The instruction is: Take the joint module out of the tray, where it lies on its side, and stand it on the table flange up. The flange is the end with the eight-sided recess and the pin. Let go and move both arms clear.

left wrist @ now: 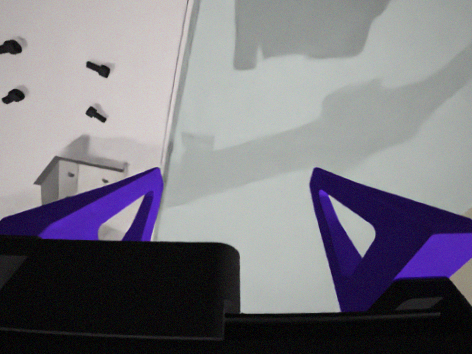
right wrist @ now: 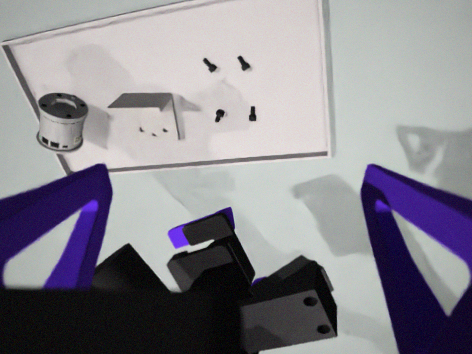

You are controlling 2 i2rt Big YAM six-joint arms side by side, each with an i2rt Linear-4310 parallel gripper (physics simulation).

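Frame: origin at the left arm's base, x left, y back, z up, level; millimetres.
Where they show: left gripper, fingertip midpoint: [left wrist: 236, 176] [right wrist: 244, 245]; right gripper, fingertip midpoint: [right wrist: 236, 178].
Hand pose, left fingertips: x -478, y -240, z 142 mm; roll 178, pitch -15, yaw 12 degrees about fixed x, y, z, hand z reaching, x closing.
Each offset is from my left fingertips to the top centre of the thing.
The joint module {dx -168, dy -234, dz -74 mm} [right wrist: 62, 125] is a short silver-grey cylinder lying on its side at the left end of the white tray {dx -155, dy -84, dz -126 mm} [right wrist: 245, 161] [left wrist: 179, 65] in the right wrist view. Its dark flange end, with the recess and small holes, faces the top of that view. The module cannot be made out in the left wrist view. My right gripper [right wrist: 236, 178] is open and empty, with the module beyond its left fingertip. My left gripper [left wrist: 236, 176] is open and empty; its left finger overlaps the tray's edge in view, and its right finger is over the table.
A grey-white bracket [left wrist: 85, 175] [right wrist: 150, 115] stands in the tray beside the module. Several black screws {dx -104, dy +24, dz -127 mm} [left wrist: 98, 69] {dx -171, dy +31, dz -127 mm} [right wrist: 243, 63] lie loose in the tray. Parts of the left arm, black with purple fingers, show at the lower centre of the right wrist view, near the tray's edge.
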